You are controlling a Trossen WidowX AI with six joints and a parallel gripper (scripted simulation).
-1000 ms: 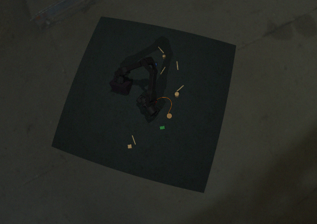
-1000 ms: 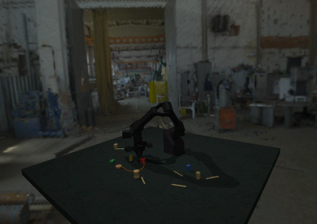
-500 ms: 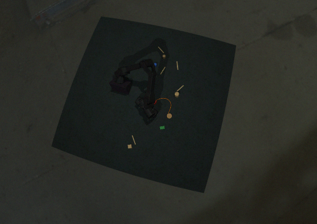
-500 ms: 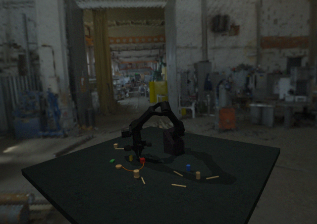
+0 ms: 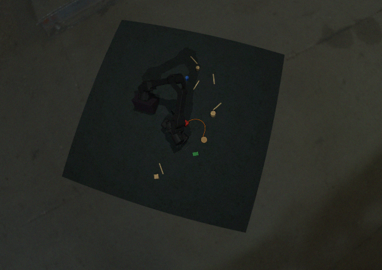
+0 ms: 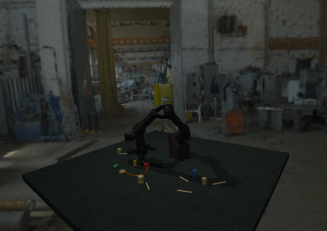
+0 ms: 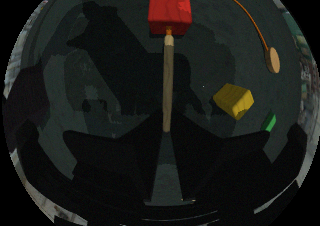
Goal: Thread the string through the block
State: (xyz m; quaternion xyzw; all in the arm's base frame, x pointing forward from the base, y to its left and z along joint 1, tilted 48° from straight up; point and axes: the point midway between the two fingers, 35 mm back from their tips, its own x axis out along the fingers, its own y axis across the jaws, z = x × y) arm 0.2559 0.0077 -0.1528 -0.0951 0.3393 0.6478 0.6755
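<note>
Right now the yellow block is 6 cm ahead of my gripper tip and 1 cm above it. The rest, counted from my gripper tip: round wooden button (18 cm ahead, 3 cm to the left); red block (8 cm to the left, 3 cm ahead, 1 cm above); thin stick (4 cm to the left, 1 cm ahead, 1 cm above).
</note>
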